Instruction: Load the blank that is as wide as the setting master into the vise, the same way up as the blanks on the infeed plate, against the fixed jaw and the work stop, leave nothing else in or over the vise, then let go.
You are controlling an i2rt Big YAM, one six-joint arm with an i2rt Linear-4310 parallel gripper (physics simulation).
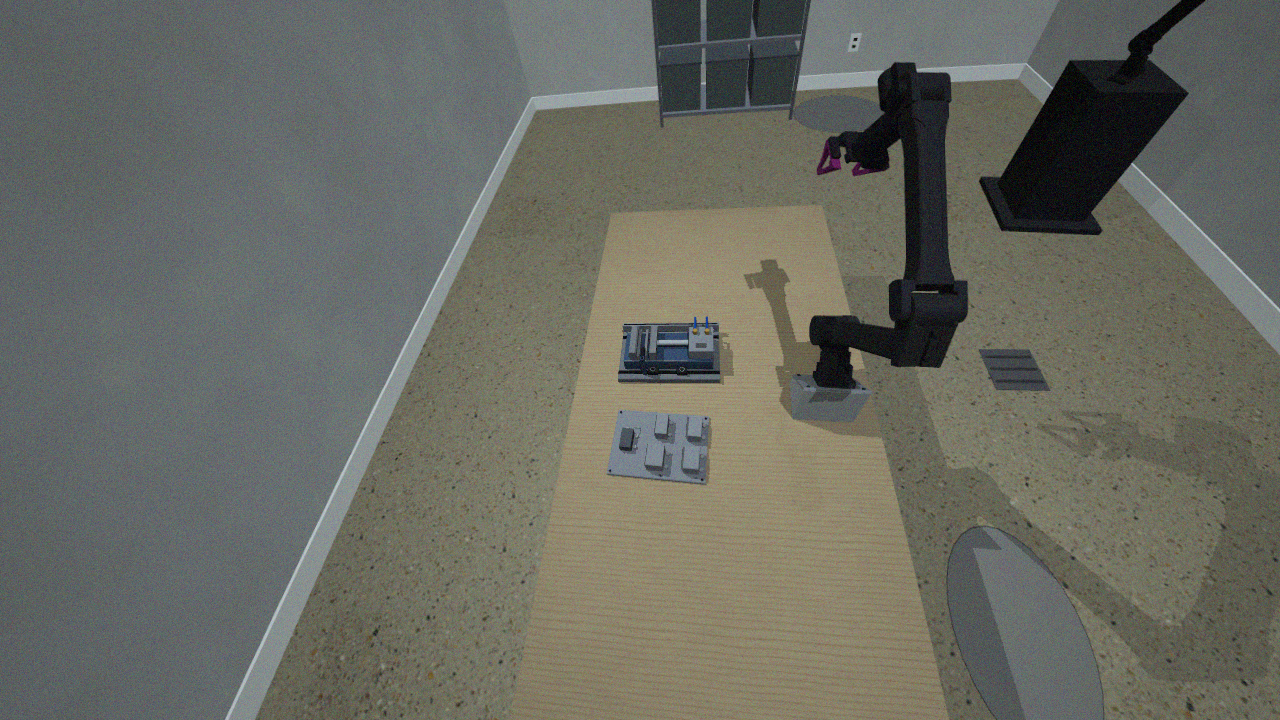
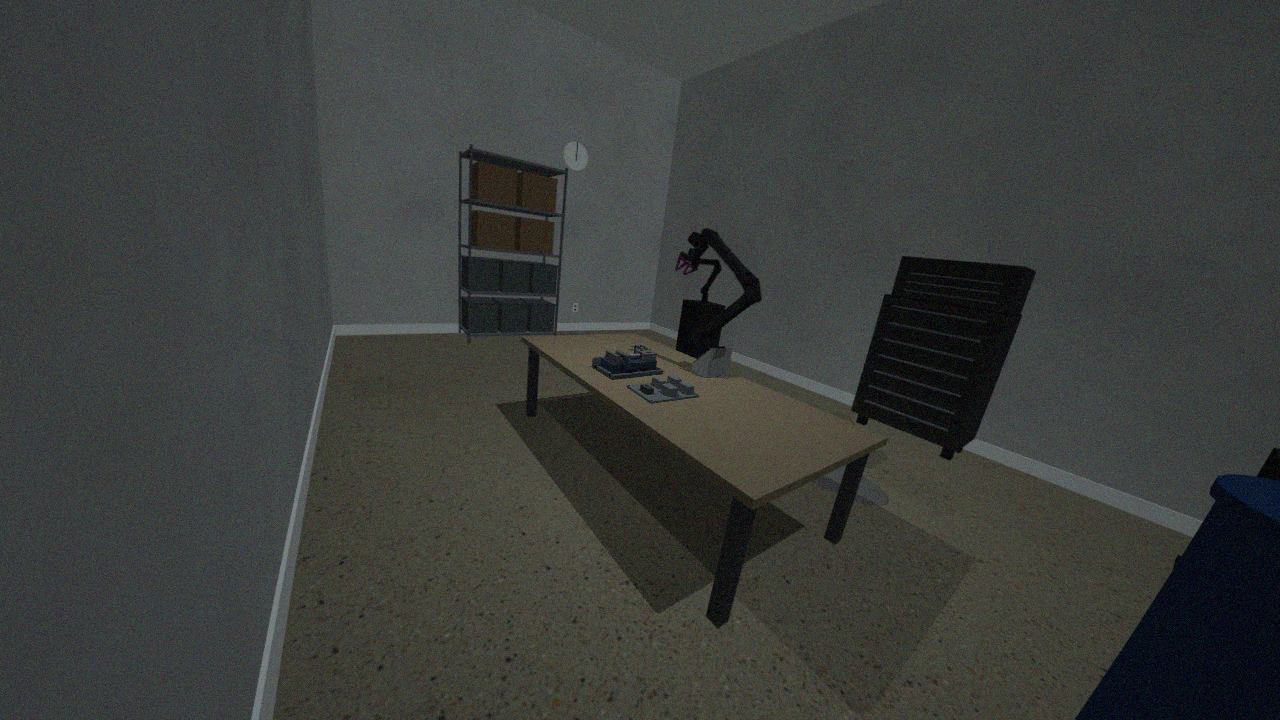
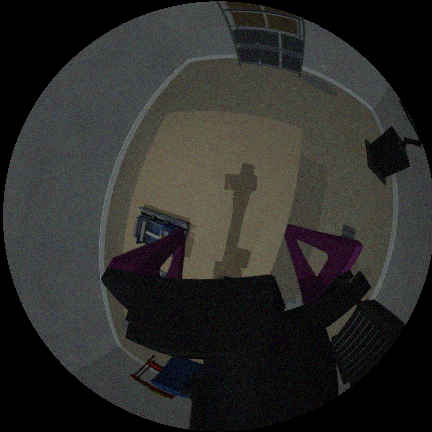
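Note:
The vise (image 1: 675,362) (image 2: 626,362) (image 3: 157,232) is a blue and grey unit on the table, with upright grey jaw plates at its left and a grey block with blue pins at its right. Whether a piece sits between the jaws is too small to tell. The grey infeed plate (image 1: 626,462) (image 2: 657,396) lies beside it, with several light grey blocks (image 1: 655,456) and one dark block (image 1: 626,438) standing on it. Which block is the setting master I cannot tell. My gripper (image 1: 837,171) (image 2: 684,266) (image 3: 237,232) has magenta fingers, open and empty, high above and away from both.
The arm's grey base (image 1: 827,400) (image 2: 712,362) stands at the table's right side. The wooden table (image 1: 742,582) (image 2: 760,438) reaches past the plate. A shelf rack (image 2: 461,241) stands at the far wall. A black pedestal (image 1: 1083,134) stands on the floor at the right.

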